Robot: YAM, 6 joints.
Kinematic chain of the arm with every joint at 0, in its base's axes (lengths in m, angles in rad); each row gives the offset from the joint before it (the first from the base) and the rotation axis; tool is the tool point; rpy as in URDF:
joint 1: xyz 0 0 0.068 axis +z
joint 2: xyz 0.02 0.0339 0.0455 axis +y
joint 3: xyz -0.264 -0.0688 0 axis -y
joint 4: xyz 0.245 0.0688 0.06 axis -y
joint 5: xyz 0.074 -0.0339 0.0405 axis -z
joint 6: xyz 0.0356 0 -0.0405 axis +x
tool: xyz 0 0 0 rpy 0 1.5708 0
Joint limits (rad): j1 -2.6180..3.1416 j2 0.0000..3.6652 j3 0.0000..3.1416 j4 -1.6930..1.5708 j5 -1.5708..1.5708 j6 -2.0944..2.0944
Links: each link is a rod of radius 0.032 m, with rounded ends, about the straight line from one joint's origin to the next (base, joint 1, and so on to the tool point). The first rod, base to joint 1, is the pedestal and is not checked.
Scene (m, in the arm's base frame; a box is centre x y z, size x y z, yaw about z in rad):
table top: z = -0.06
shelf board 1: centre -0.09 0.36 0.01 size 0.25 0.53 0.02 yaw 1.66
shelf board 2: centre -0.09 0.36 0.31 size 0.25 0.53 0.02 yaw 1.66
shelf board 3: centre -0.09 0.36 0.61 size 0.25 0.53 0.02 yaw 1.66
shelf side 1: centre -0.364 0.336 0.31 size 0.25 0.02 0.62 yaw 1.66
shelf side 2: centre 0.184 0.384 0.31 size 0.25 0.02 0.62 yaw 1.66
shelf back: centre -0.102 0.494 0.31 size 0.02 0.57 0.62 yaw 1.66
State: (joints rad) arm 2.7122 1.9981 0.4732 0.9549 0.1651 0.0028
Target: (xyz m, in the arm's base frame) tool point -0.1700 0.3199 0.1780
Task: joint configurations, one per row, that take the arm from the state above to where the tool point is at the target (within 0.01 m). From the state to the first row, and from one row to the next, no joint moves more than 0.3 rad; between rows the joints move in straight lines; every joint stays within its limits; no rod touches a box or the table.
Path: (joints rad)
1: 2.5018 1.9370 0.5629 0.9785 0.1842 0.0028
2: 2.2914 1.8760 0.6526 1.0020 0.2033 0.0028
3: 2.0809 1.8149 0.7423 1.0256 0.2224 0.0028

